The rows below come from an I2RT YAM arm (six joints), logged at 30 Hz.
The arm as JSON. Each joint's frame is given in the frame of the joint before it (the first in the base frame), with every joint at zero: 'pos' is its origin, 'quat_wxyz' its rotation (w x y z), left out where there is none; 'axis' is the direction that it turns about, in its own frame. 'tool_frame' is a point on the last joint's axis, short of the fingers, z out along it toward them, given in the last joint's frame.
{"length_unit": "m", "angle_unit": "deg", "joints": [
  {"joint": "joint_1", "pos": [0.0, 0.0, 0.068], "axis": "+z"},
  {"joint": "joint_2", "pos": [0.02, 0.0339, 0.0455], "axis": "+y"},
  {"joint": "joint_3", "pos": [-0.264, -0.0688, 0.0], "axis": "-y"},
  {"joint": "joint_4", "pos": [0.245, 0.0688, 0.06], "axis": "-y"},
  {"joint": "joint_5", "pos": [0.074, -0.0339, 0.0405], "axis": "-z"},
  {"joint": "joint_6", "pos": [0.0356, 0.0, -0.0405], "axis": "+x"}
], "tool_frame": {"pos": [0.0, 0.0, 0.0], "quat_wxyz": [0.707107, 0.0, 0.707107, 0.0]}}
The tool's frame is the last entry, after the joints.
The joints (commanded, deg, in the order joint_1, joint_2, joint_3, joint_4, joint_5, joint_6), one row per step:
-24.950 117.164 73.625 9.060 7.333 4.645
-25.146 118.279 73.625 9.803 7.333 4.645
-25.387 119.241 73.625 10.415 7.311 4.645
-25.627 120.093 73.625 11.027 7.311 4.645
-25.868 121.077 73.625 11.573 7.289 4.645
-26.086 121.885 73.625 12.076 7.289 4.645
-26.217 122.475 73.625 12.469 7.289 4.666
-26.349 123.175 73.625 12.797 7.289 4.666
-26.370 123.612 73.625 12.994 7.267 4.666
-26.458 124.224 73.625 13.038 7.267 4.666
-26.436 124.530 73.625 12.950 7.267 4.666
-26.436 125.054 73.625 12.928 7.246 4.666
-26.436 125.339 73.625 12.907 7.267 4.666
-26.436 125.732 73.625 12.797 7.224 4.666
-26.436 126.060 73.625 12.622 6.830 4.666
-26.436 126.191 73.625 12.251 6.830 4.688
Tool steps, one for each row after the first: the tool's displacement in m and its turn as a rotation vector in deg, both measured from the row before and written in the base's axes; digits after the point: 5 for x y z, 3 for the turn. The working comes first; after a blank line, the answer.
Tool pose at each row, in the base's axes (x y z in m, rotation vector in deg; the steps are taken from these numbers as rounded here):
0.40569 -0.19376 0.16123 36.071 120.009 -19.520
0.40654 -0.19585 0.15402 36.357 120.327 -19.597
0.40689 -0.19811 0.14772 36.675 120.614 -19.675
0.40709 -0.20030 0.14223 36.982 120.790 -19.786
0.40719 -0.20246 0.13562 37.321 121.162 -19.853
0.40717 -0.20437 0.13026 37.621 121.406 -19.943
0.40723 -0.20557 0.12638 37.826 121.557 -19.983
0.40721 -0.20673 0.12155 38.049 121.889 -20.017
0.40738 -0.20699 0.11852 38.111 122.122 -19.979
0.40714 -0.20765 0.11392 38.329 122.658 -19.967
0.40712 -0.20744 0.11145 38.390 123.052 -19.913
0.40707 -0.20741 0.10742 38.495 123.592 -19.830
0.40701 -0.20739 0.10522 38.572 123.891 -19.820
0.40685 -0.20728 0.10206 38.657 124.392 -19.717
0.40672 -0.20694 0.09928 38.557 124.931 -19.216
0.40628 -0.20673 0.09774 38.690 125.416 -19.147

0.00085 -0.00209 -0.00721 0.158 0.337 -0.197
0.00035 -0.00226 -0.00630 0.161 0.311 -0.223
0.00020 -0.00219 -0.00549 0.103 0.217 -0.240
0.00010 -0.00216 -0.00661 0.202 0.389 -0.223
-0.00002 -0.00191 -0.00536 0.134 0.274 -0.218
0.00006 -0.00120 -0.00388 0.101 0.166 -0.143
-0.00002 -0.00116 -0.00483 0.165 0.334 -0.132
0.00017 -0.00026 -0.00303 0.118 0.209 -0.003
-0.00024 -0.00066 -0.00460 0.252 0.509 -0.088
-0.00002 0.00021 -0.00247 0.176 0.353 0.022
-0.00005 0.00003 -0.00403 0.255 0.483 0.017
-0.00006 0.00002 -0.00220 0.125 0.280 -0.016
-0.00016 0.00011 -0.00316 0.248 0.439 0.033
-0.00013 0.00034 -0.00278 0.449 0.338 0.304
-0.00044 0.00021 -0.00154 0.237 0.440 -0.015

